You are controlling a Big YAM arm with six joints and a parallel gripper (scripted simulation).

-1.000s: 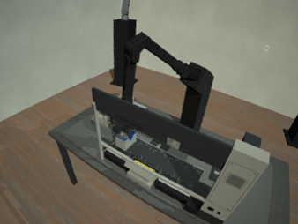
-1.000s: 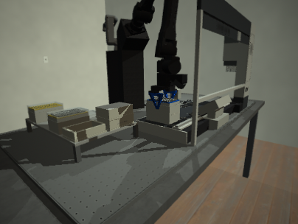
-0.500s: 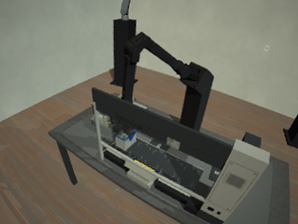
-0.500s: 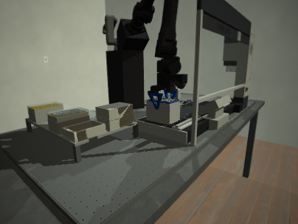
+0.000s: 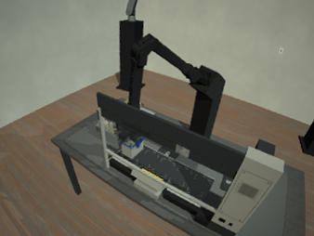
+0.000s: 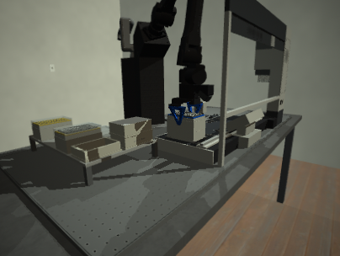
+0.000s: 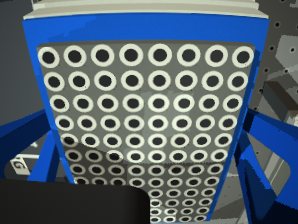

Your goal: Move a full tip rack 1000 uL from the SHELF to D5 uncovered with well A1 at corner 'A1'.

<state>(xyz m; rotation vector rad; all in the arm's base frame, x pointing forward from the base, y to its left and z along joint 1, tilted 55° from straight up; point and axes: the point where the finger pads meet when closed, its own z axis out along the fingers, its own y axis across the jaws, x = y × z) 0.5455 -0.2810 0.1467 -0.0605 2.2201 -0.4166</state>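
The tip rack is 1 cm ahead of my hand. The rest, counted from my hand: shelf label: 28 cm behind, 12 cm below, 7 cm to the right; gantry post: 17 cm ahead, 12 cm above, 9 cm to the right; pale block: 19 cm to the right, 12 cm behind.
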